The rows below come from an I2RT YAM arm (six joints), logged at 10 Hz.
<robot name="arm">
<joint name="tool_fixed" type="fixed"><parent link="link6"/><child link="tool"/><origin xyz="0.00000 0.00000 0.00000" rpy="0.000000 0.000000 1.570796"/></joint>
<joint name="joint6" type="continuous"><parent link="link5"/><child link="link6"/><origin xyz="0.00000 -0.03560 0.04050" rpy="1.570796 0.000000 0.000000"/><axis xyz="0 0 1"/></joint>
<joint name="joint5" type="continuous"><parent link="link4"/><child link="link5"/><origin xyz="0.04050 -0.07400 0.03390" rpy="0.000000 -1.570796 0.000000"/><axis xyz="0 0 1"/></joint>
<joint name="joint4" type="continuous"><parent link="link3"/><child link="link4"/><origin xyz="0.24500 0.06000 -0.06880" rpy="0.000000 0.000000 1.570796"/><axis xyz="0 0 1"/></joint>
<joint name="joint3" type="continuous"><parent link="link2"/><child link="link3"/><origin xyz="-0.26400 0.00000 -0.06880" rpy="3.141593 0.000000 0.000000"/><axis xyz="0 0 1"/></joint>
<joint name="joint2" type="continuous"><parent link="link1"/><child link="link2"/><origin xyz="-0.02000 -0.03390 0.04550" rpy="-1.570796 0.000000 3.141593"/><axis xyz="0 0 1"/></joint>
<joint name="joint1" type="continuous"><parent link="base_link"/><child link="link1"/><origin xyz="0.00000 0.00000 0.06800" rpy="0.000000 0.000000 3.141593"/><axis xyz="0 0 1"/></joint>
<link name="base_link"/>
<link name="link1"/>
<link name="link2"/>
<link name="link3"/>
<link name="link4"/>
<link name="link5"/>
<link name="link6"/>
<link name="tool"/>
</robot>
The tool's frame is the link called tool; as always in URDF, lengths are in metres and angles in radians. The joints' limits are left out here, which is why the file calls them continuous.
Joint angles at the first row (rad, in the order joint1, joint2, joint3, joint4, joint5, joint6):
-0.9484 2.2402 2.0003 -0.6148 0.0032 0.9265
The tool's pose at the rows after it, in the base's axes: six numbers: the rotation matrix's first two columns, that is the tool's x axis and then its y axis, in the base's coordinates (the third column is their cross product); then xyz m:
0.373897 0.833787 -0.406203 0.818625 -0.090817 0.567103 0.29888 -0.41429 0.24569
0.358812 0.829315 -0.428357 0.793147 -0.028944 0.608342 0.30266 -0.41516 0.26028
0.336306 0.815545 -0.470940 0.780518 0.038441 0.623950 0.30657 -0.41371 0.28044
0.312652 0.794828 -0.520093 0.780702 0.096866 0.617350 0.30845 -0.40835 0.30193
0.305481 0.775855 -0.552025 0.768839 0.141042 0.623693 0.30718 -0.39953 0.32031
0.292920 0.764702 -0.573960 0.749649 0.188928 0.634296 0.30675 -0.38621 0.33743
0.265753 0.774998 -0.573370 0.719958 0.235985 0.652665 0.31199 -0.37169 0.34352
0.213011 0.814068 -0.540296 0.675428 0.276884 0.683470 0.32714 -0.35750 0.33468
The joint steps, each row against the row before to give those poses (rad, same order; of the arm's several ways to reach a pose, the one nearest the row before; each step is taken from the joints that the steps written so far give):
0.0000 -0.0076 0.0020 0.0456 -0.0399 -0.0150
0.0025 -0.0086 0.0231 0.0337 -0.0360 -0.0197
0.0070 -0.0094 0.0455 0.0030 -0.0115 -0.0350
0.0098 -0.0197 0.0392 -0.0160 0.0093 -0.0410
0.0085 -0.0424 -0.0104 0.0129 -0.0001 -0.0195
0.0148 -0.0536 -0.0300 0.0181 -0.0120 -0.0138
0.0244 -0.0412 -0.0475 0.0306 -0.0351 -0.0026
0.0379 -0.0095 -0.0503 0.0398 -0.0670 0.0139

